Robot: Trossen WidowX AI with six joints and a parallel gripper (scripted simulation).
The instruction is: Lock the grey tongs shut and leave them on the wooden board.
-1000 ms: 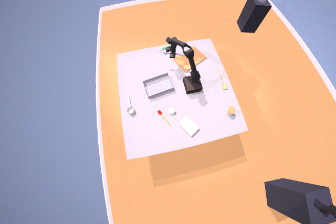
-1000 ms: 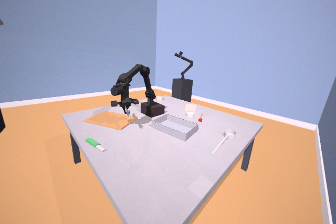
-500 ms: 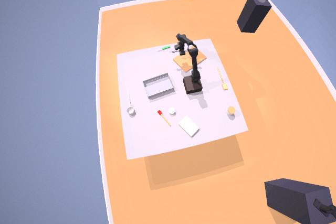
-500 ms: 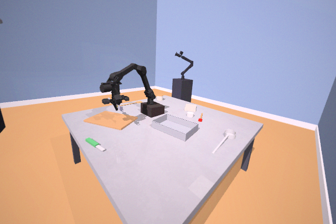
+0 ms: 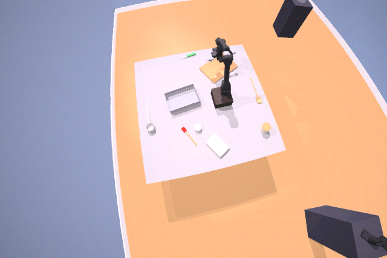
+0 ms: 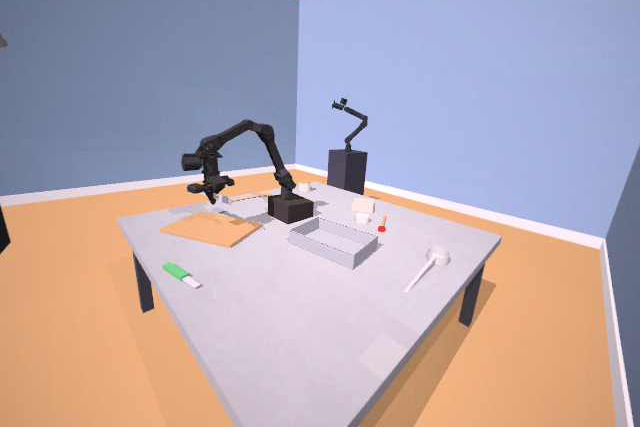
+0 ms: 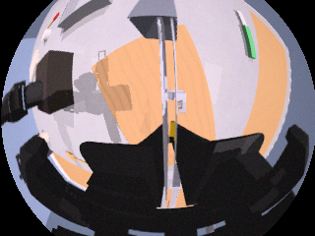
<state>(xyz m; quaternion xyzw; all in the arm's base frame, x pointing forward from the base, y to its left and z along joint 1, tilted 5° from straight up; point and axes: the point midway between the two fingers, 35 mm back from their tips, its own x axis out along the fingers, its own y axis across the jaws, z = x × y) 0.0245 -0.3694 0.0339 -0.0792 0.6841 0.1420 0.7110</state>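
Right now the wooden board is 120 mm below my gripper tip and 30 mm behind it. Also, from my gripper tip: red-headed spatula: 720 mm to the left, 340 mm ahead, 120 mm below; grey roasting tin: 370 mm to the left, 370 mm ahead, 100 mm below; white block: 830 mm to the left, 110 mm below, 80 mm ahead.
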